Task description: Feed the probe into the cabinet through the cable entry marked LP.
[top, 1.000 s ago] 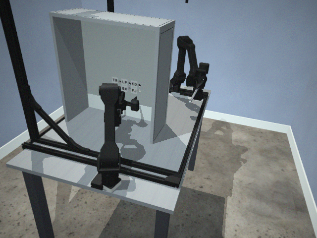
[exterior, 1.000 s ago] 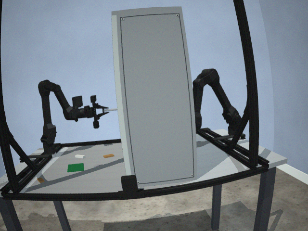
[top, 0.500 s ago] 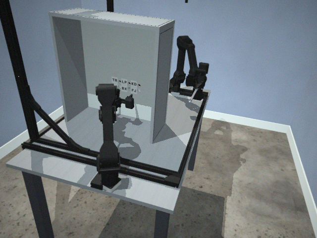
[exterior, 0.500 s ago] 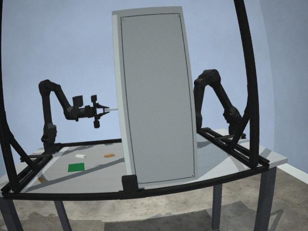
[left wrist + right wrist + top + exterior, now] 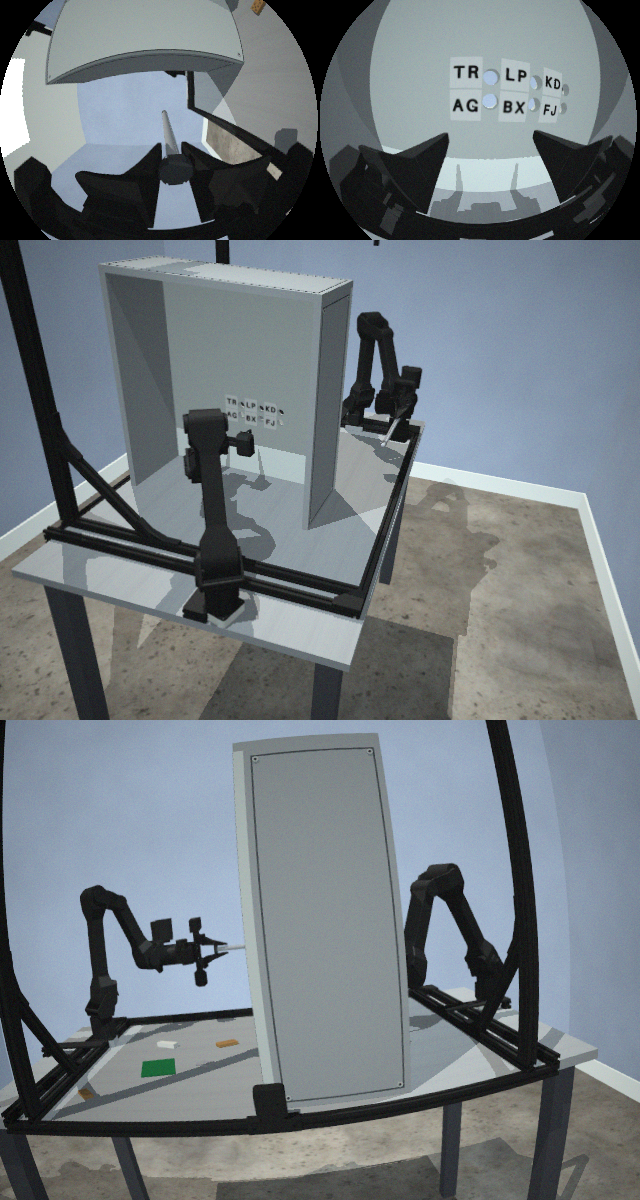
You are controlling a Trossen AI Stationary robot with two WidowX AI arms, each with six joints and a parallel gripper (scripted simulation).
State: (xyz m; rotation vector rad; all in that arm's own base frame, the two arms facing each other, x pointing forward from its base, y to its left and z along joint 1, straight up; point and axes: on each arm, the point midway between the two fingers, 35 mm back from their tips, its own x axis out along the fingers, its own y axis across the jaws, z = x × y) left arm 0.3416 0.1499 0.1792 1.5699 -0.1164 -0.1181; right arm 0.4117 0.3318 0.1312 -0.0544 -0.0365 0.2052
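Right now my right hand is 30 mm short of the LP label, 70 mm to the right of it and 60 mm below it. From my right hand the other things lie so: white block 180 mm ahead, 340 mm to the left, 140 mm below; then rod 420 mm ahead, 120 mm to the left, 50 mm above; then green patch 10 mm ahead, 330 mm to the left, 150 mm below.
The rod is 10 cm to the right of my left hand. Also, from my left hand: white block 24 cm behind, 19 cm below, 12 cm to the left; green patch 41 cm behind, 20 cm below, 11 cm to the left; LP label 39 cm behind, 15 cm to the right, 2 cm above.
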